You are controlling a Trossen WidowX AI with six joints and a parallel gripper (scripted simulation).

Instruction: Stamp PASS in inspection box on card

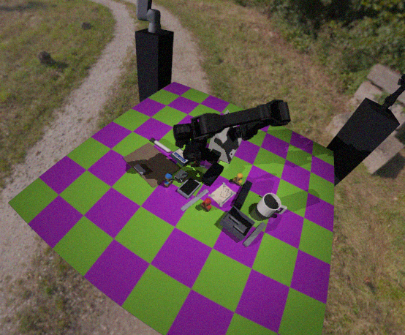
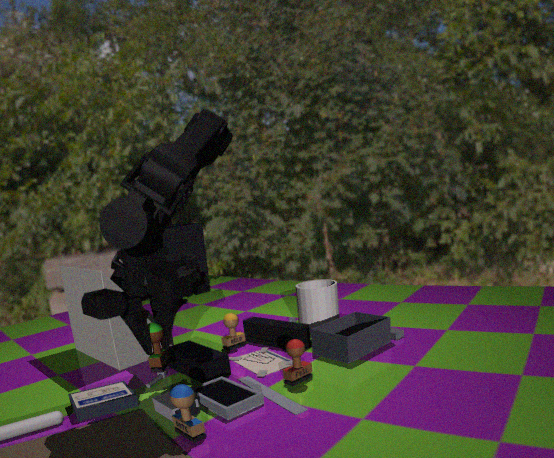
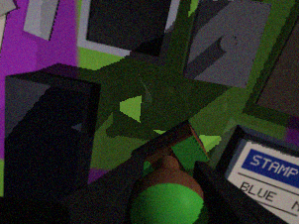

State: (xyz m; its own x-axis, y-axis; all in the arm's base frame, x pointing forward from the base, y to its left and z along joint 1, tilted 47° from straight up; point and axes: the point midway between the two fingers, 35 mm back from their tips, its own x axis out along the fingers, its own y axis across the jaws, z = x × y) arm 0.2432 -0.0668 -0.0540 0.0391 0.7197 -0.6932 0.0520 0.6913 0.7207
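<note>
Right now my gripper tip is 10 cm short of the ink pad, 6 cm above it and 3 cm to the right of it. Round my gripper tip: green-knobbed stamp right at my gripper tip; then blue-knobbed stamp 12 cm ahead, 6 cm to the right, 4 cm below; then labelled stamp box 9 cm to the right, 5 cm below, 4 cm behind.
</note>
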